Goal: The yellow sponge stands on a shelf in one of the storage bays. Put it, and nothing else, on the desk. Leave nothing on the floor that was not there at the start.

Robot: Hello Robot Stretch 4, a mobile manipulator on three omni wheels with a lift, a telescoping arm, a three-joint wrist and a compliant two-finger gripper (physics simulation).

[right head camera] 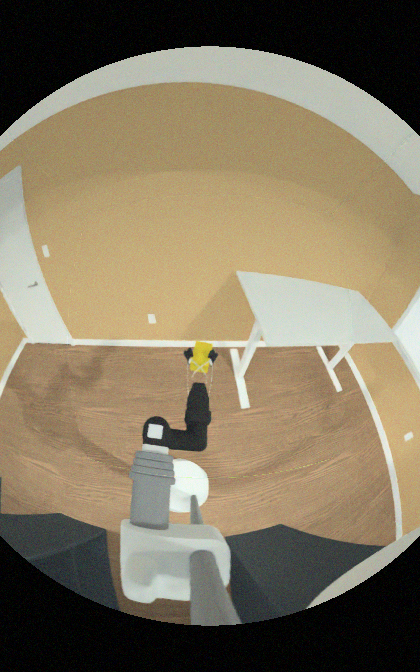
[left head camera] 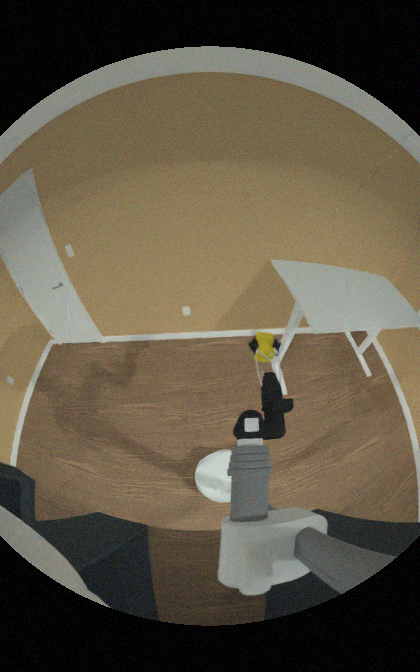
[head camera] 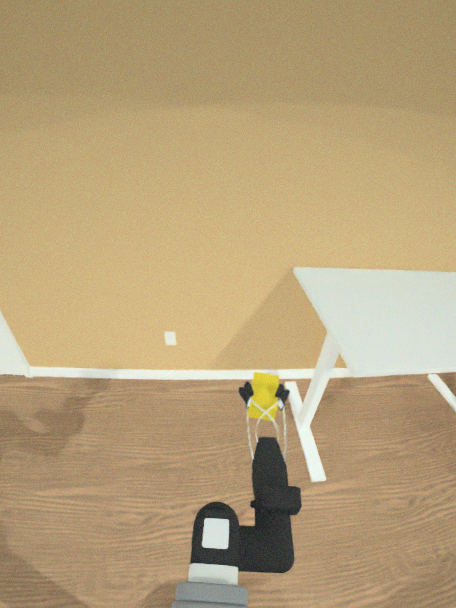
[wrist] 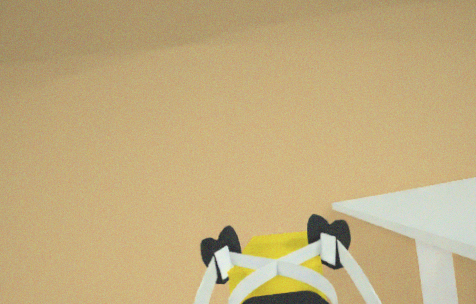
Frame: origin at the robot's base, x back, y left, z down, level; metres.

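Seen in the pictures: gripper, fingertip midpoint: (head camera: 263, 384) (wrist: 274, 237).
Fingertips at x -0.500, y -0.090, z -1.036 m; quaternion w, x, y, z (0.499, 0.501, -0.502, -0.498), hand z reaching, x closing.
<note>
Offsets run from my fingertips to a thing's middle. "spot": to the spot under its first point. Level surfaces: height alone.
The yellow sponge @[dx +0.010, dy -0.003, dz +0.029 m] (head camera: 264, 387) (left head camera: 265, 343) (right head camera: 202, 354) (wrist: 280, 245) is between the black fingertips of my gripper (head camera: 264, 394) (left head camera: 265, 346) (right head camera: 201, 356) (wrist: 274, 237), which is shut on it and holds it in the air. The white desk @[dz +0.113 m] (head camera: 395, 320) (left head camera: 345, 295) (right head camera: 310, 312) (wrist: 425, 212) stands against the wall, to the right of the gripper. The sponge is apart from the desk, to the left of its near left corner. In the wrist view the lower part of the sponge is hidden behind the white finger straps.
A white desk leg @[spot: dx -0.512, dy -0.398, dz +0.585 m] (head camera: 318, 382) (left head camera: 290, 335) (right head camera: 250, 350) with a long foot stands on the floor just right of the gripper. A white door (left head camera: 42, 270) (right head camera: 30, 270) is at the left. Dark furniture (left head camera: 95, 555) (right head camera: 295, 560) shows at the bottom, on both sides of the robot.
</note>
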